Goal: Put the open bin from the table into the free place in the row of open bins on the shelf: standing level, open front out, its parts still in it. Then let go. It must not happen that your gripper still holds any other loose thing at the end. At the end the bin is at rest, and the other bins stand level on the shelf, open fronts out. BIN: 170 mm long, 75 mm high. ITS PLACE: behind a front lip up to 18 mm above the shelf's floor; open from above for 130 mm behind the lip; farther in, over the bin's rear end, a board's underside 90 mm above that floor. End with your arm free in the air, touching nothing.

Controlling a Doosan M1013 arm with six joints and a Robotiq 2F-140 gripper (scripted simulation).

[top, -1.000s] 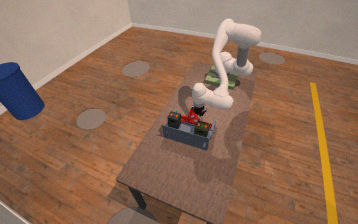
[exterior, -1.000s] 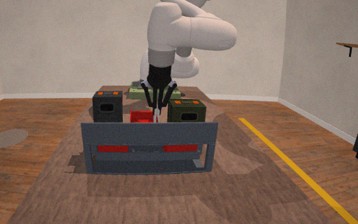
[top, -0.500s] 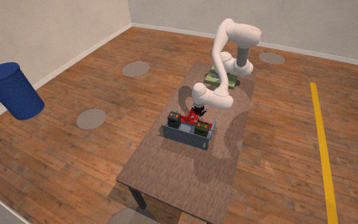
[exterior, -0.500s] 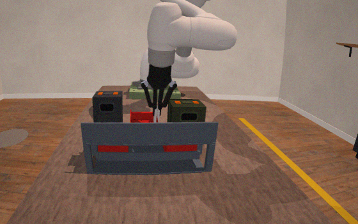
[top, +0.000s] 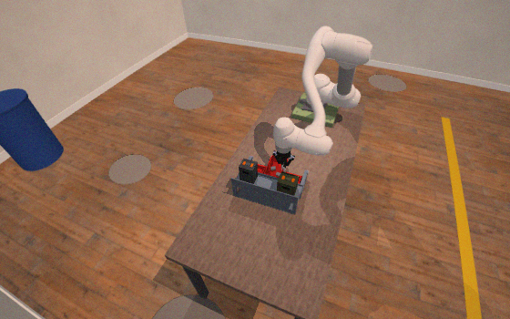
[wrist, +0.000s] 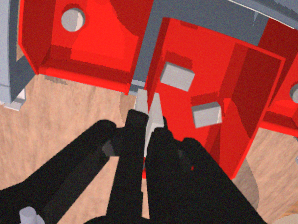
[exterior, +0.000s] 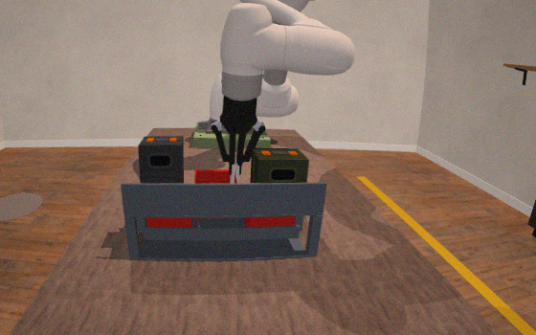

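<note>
My hand is 11 cm short of the shelf floor, 10 cm above it and 4 cm to the left of it. The rest, counted from my hand: shelf back board (24 cm ahead, 3 cm to the right, 3 cm above); then dark green box (16 cm ahead, 8 cm to the left, 5 cm above); then black box (17 cm ahead, 15 cm to the right, 6 cm above).
</note>
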